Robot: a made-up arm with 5 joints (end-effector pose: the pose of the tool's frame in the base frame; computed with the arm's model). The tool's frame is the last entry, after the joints. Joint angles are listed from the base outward.
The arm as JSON. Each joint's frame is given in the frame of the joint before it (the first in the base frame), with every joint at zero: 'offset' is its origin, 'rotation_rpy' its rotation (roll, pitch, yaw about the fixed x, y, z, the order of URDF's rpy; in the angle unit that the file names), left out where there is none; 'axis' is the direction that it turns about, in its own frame. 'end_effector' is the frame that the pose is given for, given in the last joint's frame.
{
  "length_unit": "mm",
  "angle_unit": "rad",
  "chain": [
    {
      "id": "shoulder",
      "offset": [
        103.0,
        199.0,
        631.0
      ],
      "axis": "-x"
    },
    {
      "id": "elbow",
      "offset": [
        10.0,
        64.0,
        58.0
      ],
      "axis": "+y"
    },
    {
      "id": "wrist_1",
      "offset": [
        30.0,
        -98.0,
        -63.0
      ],
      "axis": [
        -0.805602,
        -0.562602,
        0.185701
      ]
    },
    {
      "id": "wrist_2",
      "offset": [
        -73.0,
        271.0,
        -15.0
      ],
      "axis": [
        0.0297,
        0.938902,
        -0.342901
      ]
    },
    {
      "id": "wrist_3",
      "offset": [
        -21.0,
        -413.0,
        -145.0
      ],
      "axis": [
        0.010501,
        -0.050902,
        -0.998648
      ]
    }
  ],
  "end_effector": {
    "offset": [
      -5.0,
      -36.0,
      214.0
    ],
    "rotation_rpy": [
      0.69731,
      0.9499,
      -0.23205
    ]
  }
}
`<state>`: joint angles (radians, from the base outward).
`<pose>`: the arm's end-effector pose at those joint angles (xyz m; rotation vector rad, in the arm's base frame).
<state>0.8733 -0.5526 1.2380 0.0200 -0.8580</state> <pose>0.0162 0.1807 0.7679 -1.5466 -0.1959 -0.2144</pose>
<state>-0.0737 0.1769 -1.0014 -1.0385 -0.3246</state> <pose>0.0969 -0.0139 0.5676 1.3948 0.6327 -0.0587</pose>
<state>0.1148 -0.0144 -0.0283 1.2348 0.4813</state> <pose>-0.0365 0.0404 0.7810 0.4597 1.3400 -1.9597</pose>
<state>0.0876 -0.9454 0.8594 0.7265 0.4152</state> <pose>-0.0141 0.0450 0.5906 0.9301 -0.5398 -0.9498</pose>
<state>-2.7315 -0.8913 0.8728 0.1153 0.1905</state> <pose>0.0132 0.3525 0.5589 -2.7393 -0.4382 1.1133</pose>
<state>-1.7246 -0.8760 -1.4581 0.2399 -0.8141</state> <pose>0.1342 0.3179 0.4843 -2.2426 -0.0362 -2.0737</pose>
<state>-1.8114 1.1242 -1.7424 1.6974 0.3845</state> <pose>0.0289 0.1458 0.3314 1.7877 -1.1586 -1.0775</pose>
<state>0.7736 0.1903 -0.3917 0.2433 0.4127</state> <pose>0.0013 0.0879 0.8163 0.4280 0.7156 -1.5964</pose>
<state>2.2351 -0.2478 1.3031 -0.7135 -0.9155</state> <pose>0.0338 0.3315 0.5944 2.7539 -0.1865 -0.4308</pose>
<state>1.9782 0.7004 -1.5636 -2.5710 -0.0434</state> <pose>0.0462 0.2632 0.8943 -0.6905 -0.6880 -0.0784</pose>
